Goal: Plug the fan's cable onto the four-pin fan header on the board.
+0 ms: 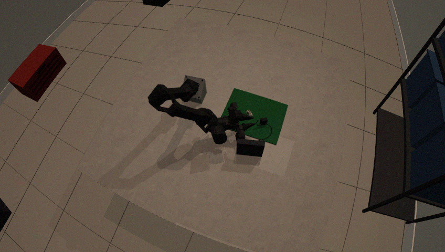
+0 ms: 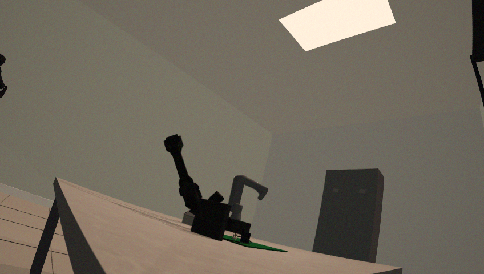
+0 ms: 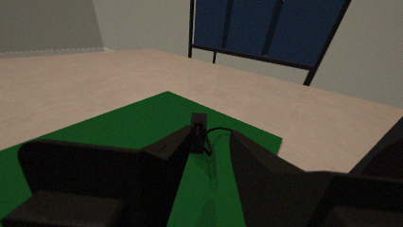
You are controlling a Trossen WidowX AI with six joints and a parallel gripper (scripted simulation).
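Now: gripper tip 50 mm above the black fan cable plug, 40 mm to the right of it and 40 mm short of it. From my gripper tip the other things lie so: black fan (120 mm to the right, 30 mm ahead, 10 mm below); then green board (80 mm below, 70 mm to the left, 20 mm behind).
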